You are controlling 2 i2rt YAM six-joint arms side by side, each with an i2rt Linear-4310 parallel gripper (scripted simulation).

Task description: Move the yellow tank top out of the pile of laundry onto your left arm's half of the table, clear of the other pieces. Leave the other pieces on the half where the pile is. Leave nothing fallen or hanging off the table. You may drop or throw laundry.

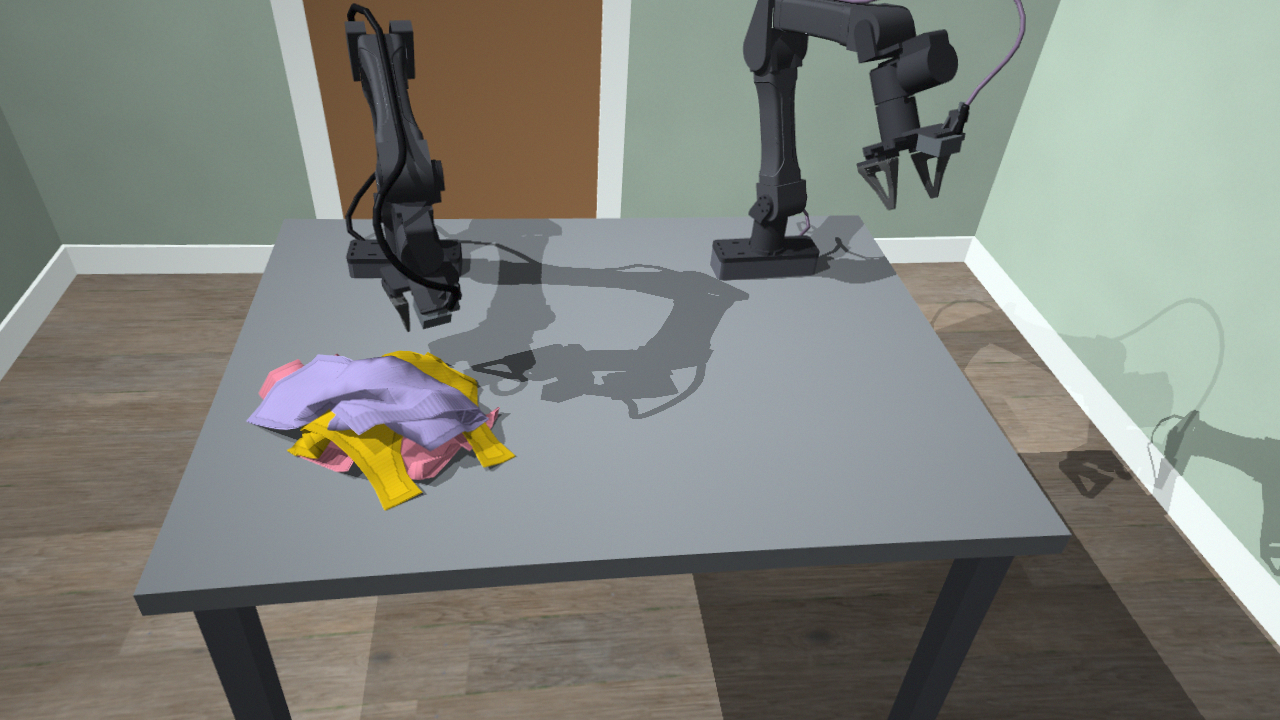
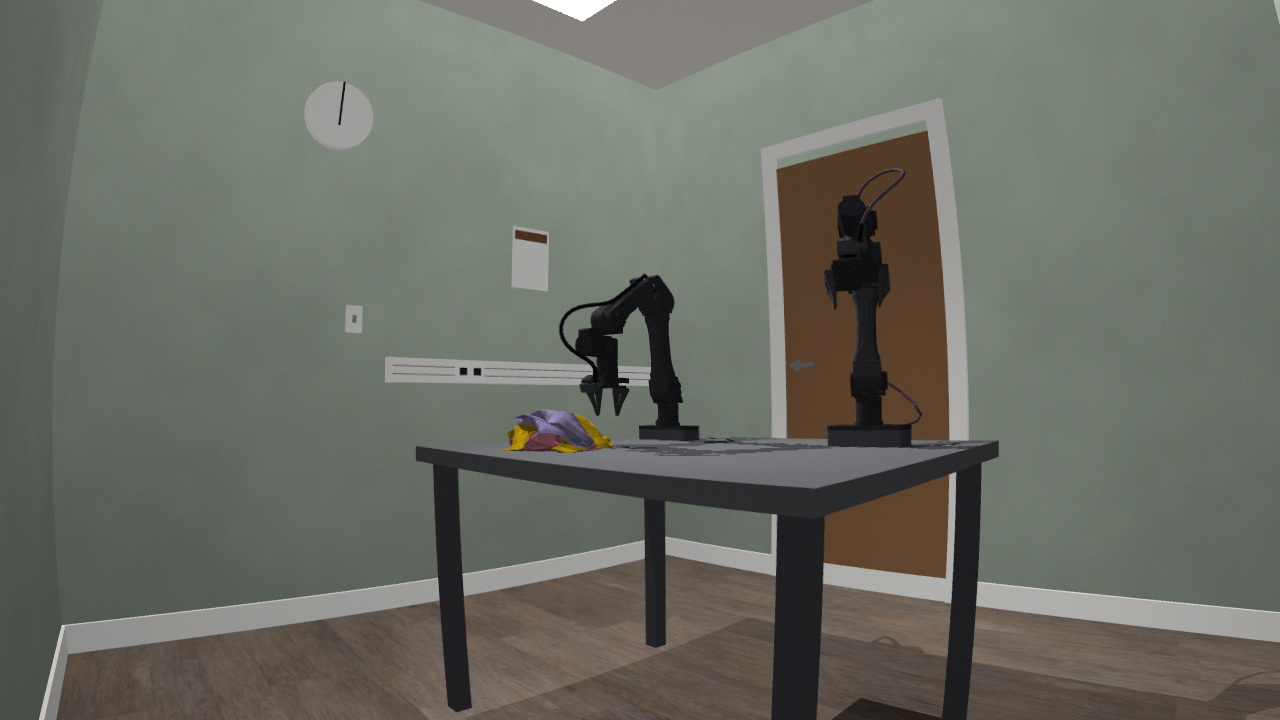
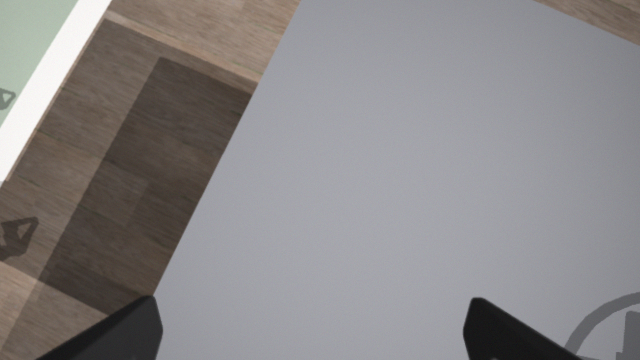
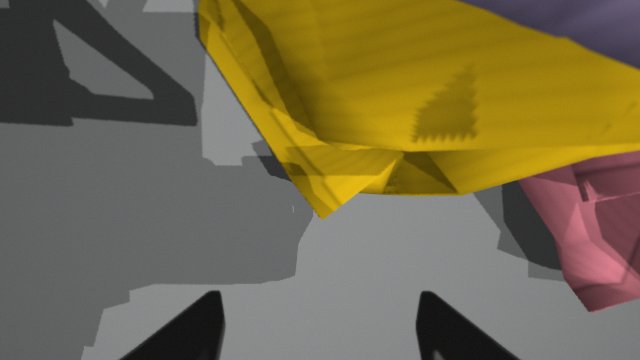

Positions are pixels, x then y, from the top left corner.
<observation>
my left gripper: image 1; image 2 857, 306; image 3; not seen in image 4 (out of frame)
same spot on my left gripper: [image 3: 139, 323] = [image 1: 935, 191]
</observation>
